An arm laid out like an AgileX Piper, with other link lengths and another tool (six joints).
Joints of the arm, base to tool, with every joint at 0 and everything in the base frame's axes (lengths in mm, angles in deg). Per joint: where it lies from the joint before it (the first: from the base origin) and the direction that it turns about. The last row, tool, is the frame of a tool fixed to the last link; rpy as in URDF.
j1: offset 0 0 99.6 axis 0 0 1
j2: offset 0 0 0 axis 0 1 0
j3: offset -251.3 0 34.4 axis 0 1 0
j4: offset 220.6 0 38.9 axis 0.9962 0 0.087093
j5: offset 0 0 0 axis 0 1 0
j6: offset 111.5 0 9.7 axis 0.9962 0 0.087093
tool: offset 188.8 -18 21.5 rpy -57.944 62.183 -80.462
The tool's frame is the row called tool.
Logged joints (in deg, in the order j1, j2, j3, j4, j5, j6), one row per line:
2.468 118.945 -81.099 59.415 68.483 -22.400
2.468 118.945 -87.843 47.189 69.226 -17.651
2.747 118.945 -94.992 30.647 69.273 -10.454
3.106 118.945 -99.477 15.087 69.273 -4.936
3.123 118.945 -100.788 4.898 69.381 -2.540
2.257 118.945 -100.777 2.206 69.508 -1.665
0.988 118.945 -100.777 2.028 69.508 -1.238
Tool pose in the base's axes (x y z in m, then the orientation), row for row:
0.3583 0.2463 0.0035 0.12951 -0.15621 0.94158 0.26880
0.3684 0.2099 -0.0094 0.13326 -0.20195 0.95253 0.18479
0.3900 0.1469 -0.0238 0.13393 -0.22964 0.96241 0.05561
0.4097 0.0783 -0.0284 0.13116 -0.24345 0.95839 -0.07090
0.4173 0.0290 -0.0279 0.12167 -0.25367 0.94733 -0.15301
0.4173 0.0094 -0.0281 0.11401 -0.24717 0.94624 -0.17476
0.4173 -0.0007 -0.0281 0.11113 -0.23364 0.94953 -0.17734
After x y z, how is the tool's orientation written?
As a quaternion, w x y z.
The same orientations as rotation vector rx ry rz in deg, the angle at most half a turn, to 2 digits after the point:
-26.01 156.79 44.76
-33.56 158.28 30.71
-38.14 159.86 9.24
-40.50 159.44 -11.80
-42.43 158.46 -25.59
-41.53 158.97 -29.36
-39.32 159.79 -29.84

